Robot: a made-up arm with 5 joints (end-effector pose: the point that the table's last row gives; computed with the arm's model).
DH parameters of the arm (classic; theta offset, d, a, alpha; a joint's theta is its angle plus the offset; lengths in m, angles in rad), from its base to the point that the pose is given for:
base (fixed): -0.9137 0 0.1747 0
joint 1: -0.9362 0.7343 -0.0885 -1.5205
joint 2: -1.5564 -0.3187 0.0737 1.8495
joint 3: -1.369 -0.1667 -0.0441 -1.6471
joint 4: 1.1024 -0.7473 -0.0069 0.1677
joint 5: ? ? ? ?
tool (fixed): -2.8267 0.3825 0 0
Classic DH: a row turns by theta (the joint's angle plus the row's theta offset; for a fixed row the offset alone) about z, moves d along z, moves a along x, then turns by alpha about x.
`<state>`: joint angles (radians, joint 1 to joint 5).
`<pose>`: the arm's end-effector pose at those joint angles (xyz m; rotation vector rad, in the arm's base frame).
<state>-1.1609 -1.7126 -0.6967 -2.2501 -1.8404</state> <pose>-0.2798 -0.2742 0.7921 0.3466 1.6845 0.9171</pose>
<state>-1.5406 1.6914 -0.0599 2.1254 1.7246</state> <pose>0.8729 0.0350 0.6747 -2.1554 -0.5909 1.6259</pose>
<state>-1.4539 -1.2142 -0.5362 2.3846 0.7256</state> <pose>-0.3183 -0.0396 0.5580 0.7554 0.7996 1.5611</pose>
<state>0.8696 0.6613 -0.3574 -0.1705 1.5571</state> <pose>-0.2071 0.1444 0.2354 0.6367 -0.7151 1.9857</pose>
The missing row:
joint 5: -1.4905 -0.317 -0.0084 -0.0597
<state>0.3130 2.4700 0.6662 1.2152 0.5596</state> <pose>-0.6691 0.3637 0.8708 -1.7500 1.7566 -1.3593</pose>
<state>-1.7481 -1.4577 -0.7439 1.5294 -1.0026</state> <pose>-0.2975 -0.0496 0.7051 -0.5844 0.9165 -0.7844</pose>
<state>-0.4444 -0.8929 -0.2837 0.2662 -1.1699</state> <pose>-0.3352 -0.3350 0.4097 -0.7934 -0.3164 -1.2437</pose>
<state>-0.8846 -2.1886 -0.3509 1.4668 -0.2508</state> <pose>-0.2783 -0.1370 1.1303 -0.5888 1.7882 0.2622</pose>
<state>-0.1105 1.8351 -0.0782 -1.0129 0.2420</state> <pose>0.0629 0.6420 0.7591 1.8039 0.1395 -0.6083</pose>
